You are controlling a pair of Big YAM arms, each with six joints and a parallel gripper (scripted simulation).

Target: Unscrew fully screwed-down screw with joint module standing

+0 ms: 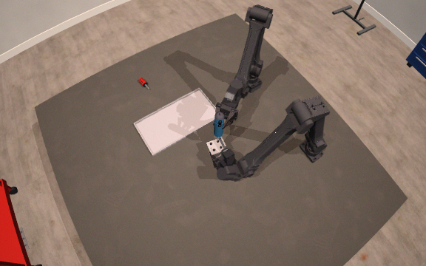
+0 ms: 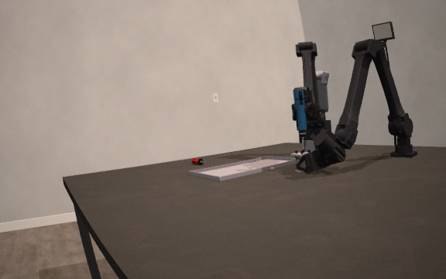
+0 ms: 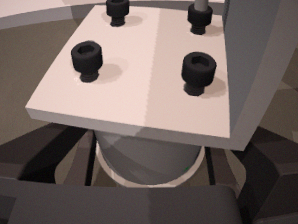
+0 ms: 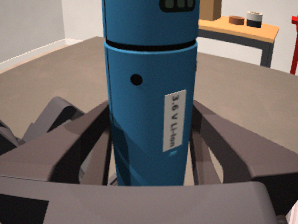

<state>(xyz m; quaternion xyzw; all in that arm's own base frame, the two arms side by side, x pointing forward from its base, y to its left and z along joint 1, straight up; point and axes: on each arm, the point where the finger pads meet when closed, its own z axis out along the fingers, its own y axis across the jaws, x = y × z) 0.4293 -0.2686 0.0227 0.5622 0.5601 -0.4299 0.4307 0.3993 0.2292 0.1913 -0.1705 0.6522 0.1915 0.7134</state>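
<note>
Right now my left hand is 5 cm below the white bracket plate. Round my left hand: red tool: 9 cm ahead, 58 cm to the right, 1 cm below; flat white tray: 6 cm ahead, 26 cm to the right, 2 cm below.
</note>
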